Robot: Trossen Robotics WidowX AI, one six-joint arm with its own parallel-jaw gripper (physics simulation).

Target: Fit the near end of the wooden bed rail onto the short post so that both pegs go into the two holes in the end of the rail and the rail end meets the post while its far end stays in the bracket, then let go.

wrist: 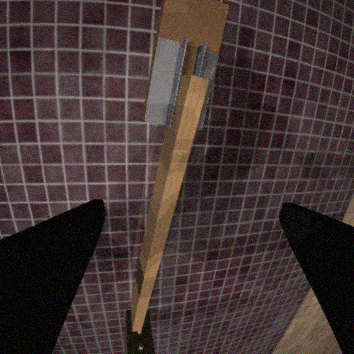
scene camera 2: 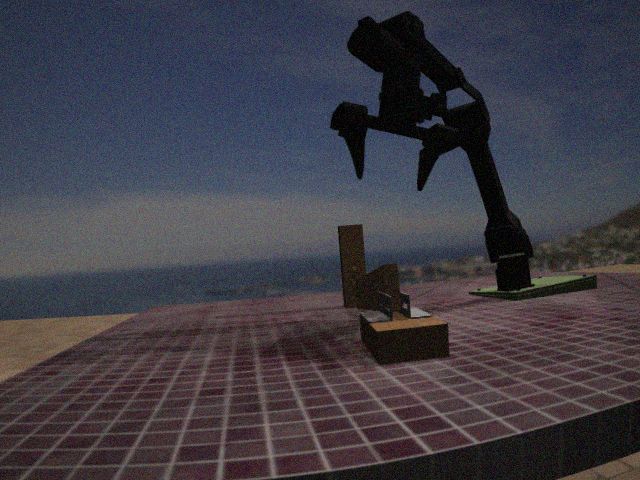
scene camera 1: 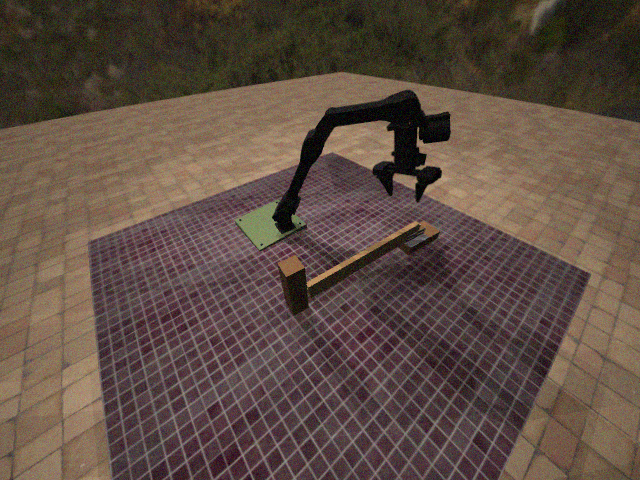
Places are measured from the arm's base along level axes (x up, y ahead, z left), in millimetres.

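Where they show: gripper, fingertip midpoint: (wrist: 194, 209) (scene camera 2: 390, 184) (scene camera 1: 403, 198); arm's base, origin of the base link: (scene camera 2: 515, 288) (scene camera 1: 285, 226).
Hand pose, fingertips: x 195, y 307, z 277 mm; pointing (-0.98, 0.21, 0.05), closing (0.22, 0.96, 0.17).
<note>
Each offset is from my fingertips to the top centre of the thing. "spot": to the spot under its first point. Level surfaces: height alone.
The wooden rail (scene camera 1: 361, 258) (scene camera 2: 382, 281) (wrist: 172, 185) slopes down from the bracket to the lower part of the upright post @(spot: dx -73, dy +50, dz -408 mm) (scene camera 1: 294, 284) (scene camera 2: 351, 263) (wrist: 147, 342). Its far end sits between the metal plates of the bracket @(spot: dx -173, dy +51, dz +66 mm) (scene camera 1: 416, 241) (scene camera 2: 419, 312) (wrist: 163, 82). In the wrist view, its near end is close to the post face, with one peg @(spot: dx -122, dy +24, dz -368 mm) (wrist: 140, 347) plainly exposed and another partly visible at the rail's tip. The pegs are outside the rail; exact contact with the post is unclear. My gripper (scene camera 1: 404, 197) (scene camera 2: 390, 184) (wrist: 194, 209) is open and empty, high above the rail near the bracket.
The bracket is on a low wooden block @(dx -175, dy +23, dz +105 mm) (scene camera 1: 430, 230) (scene camera 2: 413, 343) (wrist: 195, 20). The arm stands on a green base plate (scene camera 1: 258, 224) (scene camera 2: 568, 283) beside the rail. All stand on a purple tiled surface @(dx -211 mm) (scene camera 1: 232, 372) (scene camera 2: 232, 403) (wrist: 60, 150).
</note>
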